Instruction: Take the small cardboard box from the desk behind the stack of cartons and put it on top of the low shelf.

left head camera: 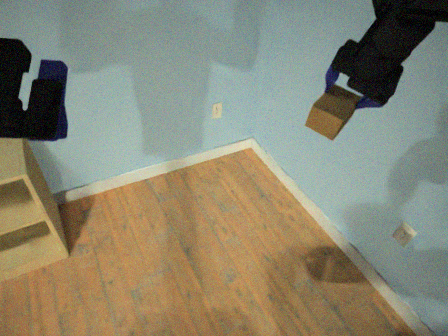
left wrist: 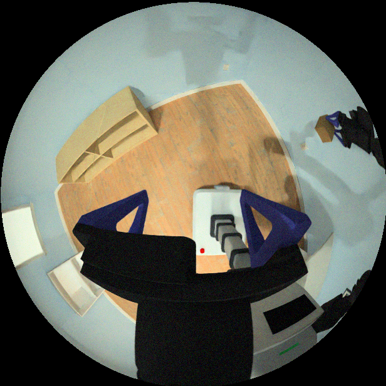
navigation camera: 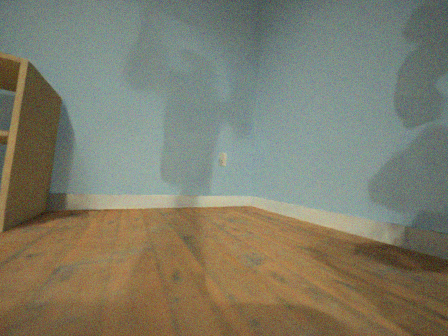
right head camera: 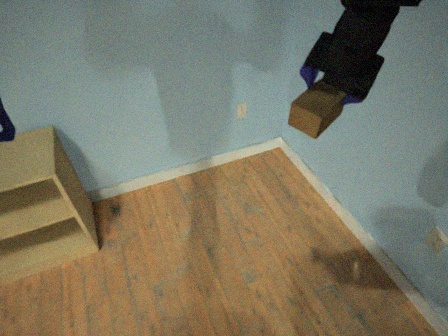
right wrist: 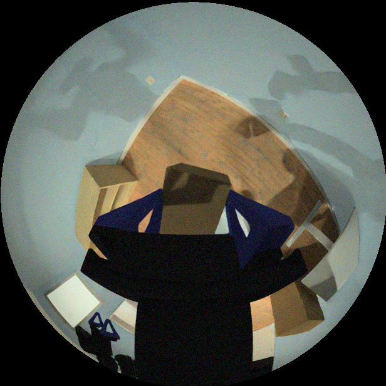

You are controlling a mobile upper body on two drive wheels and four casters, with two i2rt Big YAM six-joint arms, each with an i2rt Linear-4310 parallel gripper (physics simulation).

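Places are measured from the left arm's base along level axes (x ahead, y left, z up), in millimetres.
Pixels of known places: left gripper, fingertip midpoint: (left head camera: 14, 130); right gripper, fingertip midpoint: (left head camera: 341, 98) (right head camera: 326, 94).
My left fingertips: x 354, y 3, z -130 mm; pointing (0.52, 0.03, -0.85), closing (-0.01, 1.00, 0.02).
Ahead of a thing's pixels: the offset from my left fingertips to its middle. Level surfaces: height alone.
The small cardboard box @(dy -440, dx +223, dz -106 mm) (left head camera: 326, 114) (right head camera: 312, 111) (left wrist: 325, 128) (right wrist: 196, 200) is held in the air between the fingers of my right gripper (left head camera: 345, 95) (right head camera: 330, 90) (right wrist: 193, 193), in front of the blue wall. My left gripper (left wrist: 193, 194) stands open and empty; part of it shows at the left of the left head view. The low wooden shelf (left head camera: 42, 200) (right head camera: 75, 192) (left wrist: 115, 111) (right wrist: 100, 174) (navigation camera: 35, 135) stands at the left against the wall, well apart from the box. The desk (right wrist: 334, 265) and a brown carton (right wrist: 295, 310) show at the right of the right wrist view.
Wooden floor @(dz -1280 mm) (left head camera: 190, 250) (right head camera: 200, 270) (navigation camera: 200, 270) runs to a room corner with white baseboards. Outlets @(dy -325, dx +1385, dz -880 mm) (left head camera: 216, 110) (right head camera: 242, 110) (navigation camera: 223, 159) are on the wall. A white open bin (left wrist: 75, 285) and a pale panel (left wrist: 22, 235) are at the lower left of the left wrist view.
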